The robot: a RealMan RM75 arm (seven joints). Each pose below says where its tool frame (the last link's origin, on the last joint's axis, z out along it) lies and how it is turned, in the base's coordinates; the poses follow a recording.
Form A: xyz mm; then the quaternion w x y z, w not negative.
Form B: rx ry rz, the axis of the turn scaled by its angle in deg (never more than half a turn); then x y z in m. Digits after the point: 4 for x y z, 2 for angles.
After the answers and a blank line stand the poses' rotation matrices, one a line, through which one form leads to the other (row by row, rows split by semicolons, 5 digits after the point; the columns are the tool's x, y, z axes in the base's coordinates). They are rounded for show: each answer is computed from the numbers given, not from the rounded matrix.
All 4 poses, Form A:
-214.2, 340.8, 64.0, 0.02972, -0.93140, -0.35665, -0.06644
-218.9, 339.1, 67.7, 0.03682, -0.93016, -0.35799, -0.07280
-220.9, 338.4, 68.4, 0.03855, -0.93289, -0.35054, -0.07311
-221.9, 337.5, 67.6, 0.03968, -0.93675, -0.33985, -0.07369
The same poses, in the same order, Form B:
-164.55, -63.01, -11.74, -0.2142, 0.3408, 0.0640
-163.61, -62.97, -12.81, -0.2189, 0.3391, 0.0677
-163.92, -61.59, -12.85, -0.2209, 0.3384, 0.0684
-164.48, -59.67, -12.94, -0.2219, 0.3375, 0.0676

0.73677 0.66831 0.10256; 0.66042 -0.74384 0.10275; 0.14496 -0.00797 -0.98940
0.73309 0.67133 0.10907; 0.66061 -0.74098 0.12062; 0.16179 -0.01637 -0.98669
0.74355 0.65967 0.10938; 0.64840 -0.75127 0.12318; 0.16343 -0.02067 -0.98634
0.75814 0.64255 0.11109; 0.63086 -0.76586 0.12443; 0.16503 -0.02425 -0.98599

